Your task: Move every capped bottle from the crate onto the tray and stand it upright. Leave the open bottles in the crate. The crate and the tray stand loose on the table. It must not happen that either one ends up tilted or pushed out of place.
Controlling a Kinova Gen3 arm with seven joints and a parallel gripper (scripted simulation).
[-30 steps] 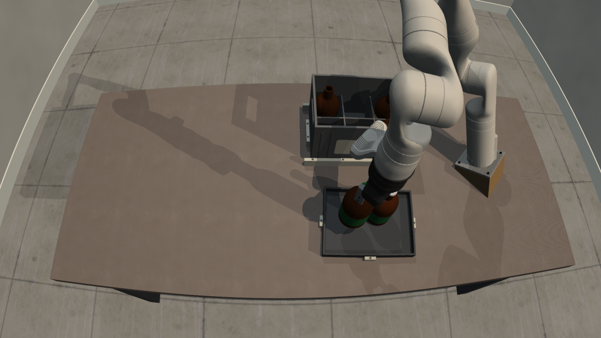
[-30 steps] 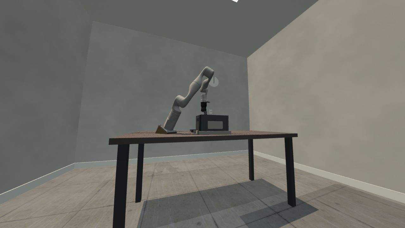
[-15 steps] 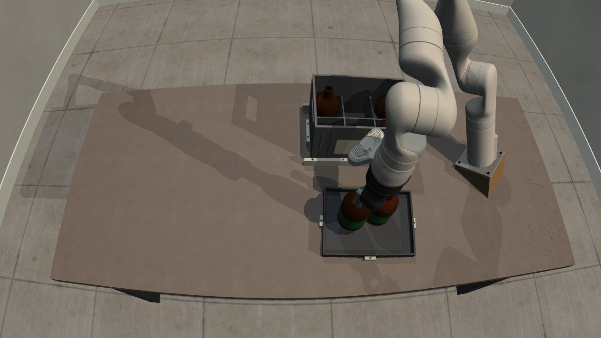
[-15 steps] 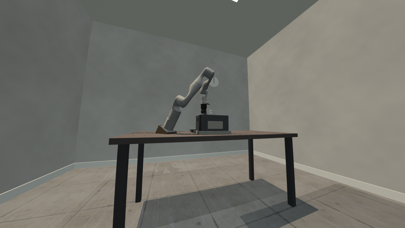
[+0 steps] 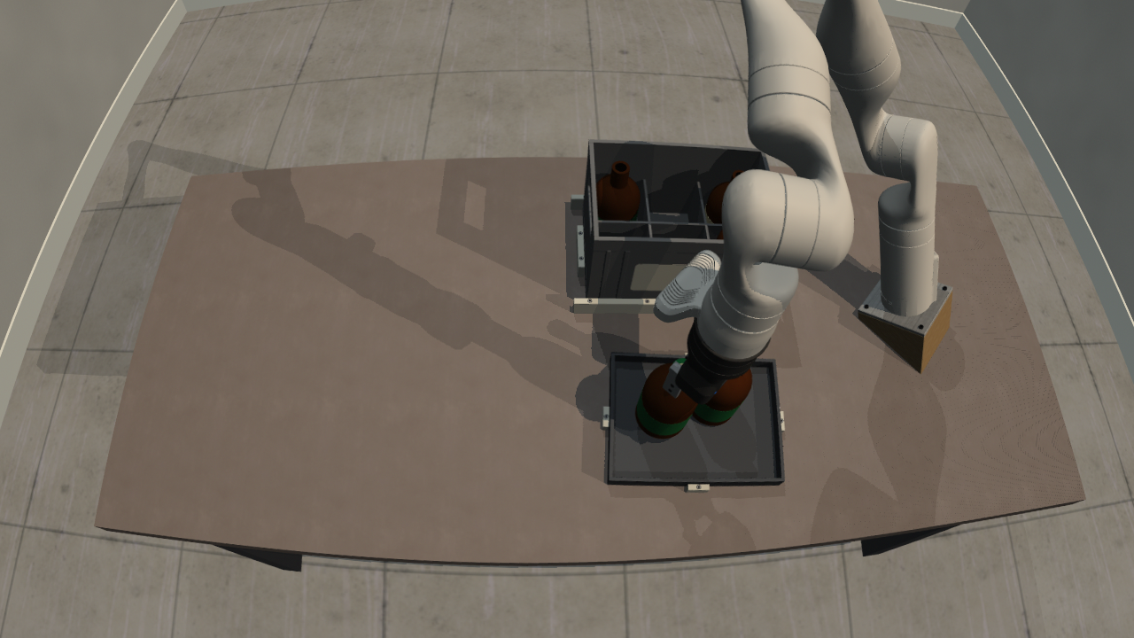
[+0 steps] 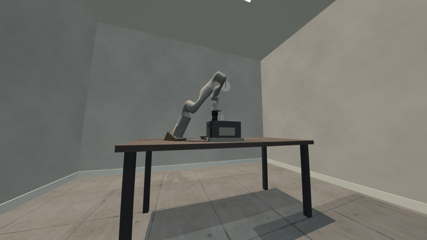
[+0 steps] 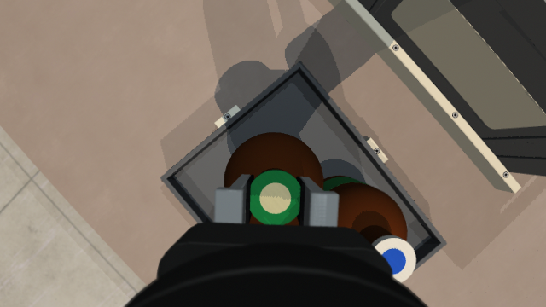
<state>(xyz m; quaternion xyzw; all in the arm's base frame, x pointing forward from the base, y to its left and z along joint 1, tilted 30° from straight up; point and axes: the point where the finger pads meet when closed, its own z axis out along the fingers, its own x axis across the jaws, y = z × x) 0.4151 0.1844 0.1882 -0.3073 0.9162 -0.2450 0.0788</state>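
Now: the dark tray 15 cm below my hand, 5 cm behind it and 1 cm to the left of it. Round my hand: crate 27 cm to the right, 9 cm behind, 8 cm below.
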